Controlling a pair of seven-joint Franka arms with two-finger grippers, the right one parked.
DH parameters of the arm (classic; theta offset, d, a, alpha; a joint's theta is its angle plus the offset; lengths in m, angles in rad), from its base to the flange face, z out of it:
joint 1: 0 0.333 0 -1.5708
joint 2: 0 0 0 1.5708
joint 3: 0 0.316 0.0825 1.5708
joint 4: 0 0 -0.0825 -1.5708
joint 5: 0 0.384 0 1.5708
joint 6: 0 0 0.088 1.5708
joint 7: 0 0.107 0 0
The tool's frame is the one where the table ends.
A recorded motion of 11 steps. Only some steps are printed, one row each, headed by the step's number.
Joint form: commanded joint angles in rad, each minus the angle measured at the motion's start. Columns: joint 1, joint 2, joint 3, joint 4, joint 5, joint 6, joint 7.
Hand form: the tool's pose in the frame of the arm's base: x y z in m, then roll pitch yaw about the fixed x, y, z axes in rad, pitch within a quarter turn. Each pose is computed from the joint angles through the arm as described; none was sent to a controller.
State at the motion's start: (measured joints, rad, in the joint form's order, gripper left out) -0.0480 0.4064 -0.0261 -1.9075 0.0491 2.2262 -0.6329
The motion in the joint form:
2: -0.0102 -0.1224 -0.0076 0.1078 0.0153 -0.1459 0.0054
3: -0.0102 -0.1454 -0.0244 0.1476 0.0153 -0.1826 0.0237
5: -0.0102 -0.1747 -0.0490 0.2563 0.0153 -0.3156 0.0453
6: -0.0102 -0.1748 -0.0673 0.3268 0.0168 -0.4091 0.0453
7: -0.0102 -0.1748 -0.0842 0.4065 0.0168 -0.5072 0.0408
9: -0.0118 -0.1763 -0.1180 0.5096 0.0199 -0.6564 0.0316
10: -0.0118 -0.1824 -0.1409 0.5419 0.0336 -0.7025 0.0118
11: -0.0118 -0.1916 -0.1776 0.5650 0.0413 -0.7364 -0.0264
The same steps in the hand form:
2: 0.6282 -0.0532 0.3895 -3.1015 -0.0243 0.5049
3: 0.6302 -0.0630 0.4195 -3.1176 -0.0442 0.4732
5: 0.6300 -0.0760 0.4781 -3.1204 -0.0478 0.4354
6: 0.6281 -0.0852 0.5040 -3.1092 -0.0283 0.4222
7: 0.6246 -0.0930 0.5338 -3.1017 -0.0120 0.4160
9: 0.6122 -0.1087 0.5716 -3.0801 0.0256 0.3992
10: 0.6050 -0.1180 0.5872 -3.0678 0.0244 0.3994
11: 0.5955 -0.1351 0.6015 -3.0655 0.0209 0.4043

